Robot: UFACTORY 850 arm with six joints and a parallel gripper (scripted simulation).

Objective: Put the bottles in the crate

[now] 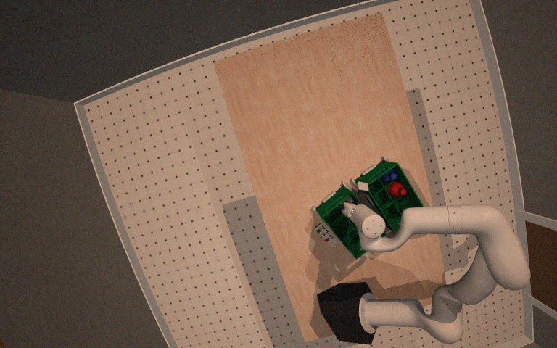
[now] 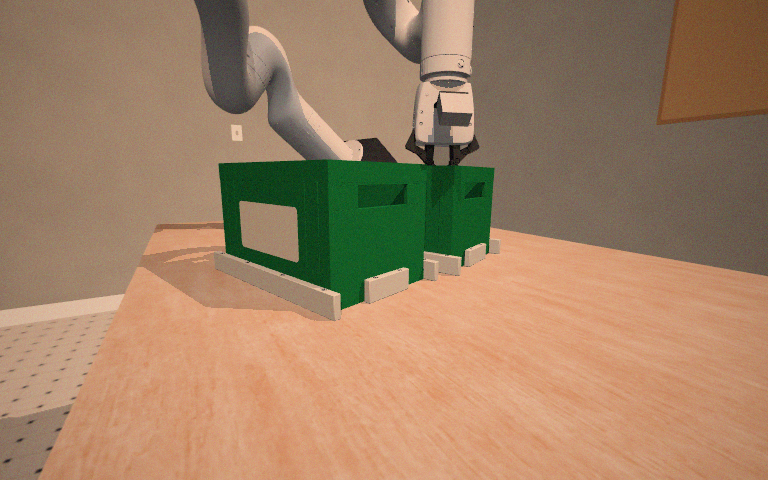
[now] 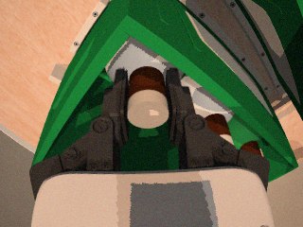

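The red bottle lies 50 mm behind my hand, 260 mm to the right of it and 70 mm below it. From my hand the other things lie so: green bottle (170 mm behind, 50 mm to the right, 70 mm below); then pick list (150 mm behind, 150 mm to the left, 160 mm below); then blue bottle (40 mm ahead, 240 mm to the right, 70 mm below).
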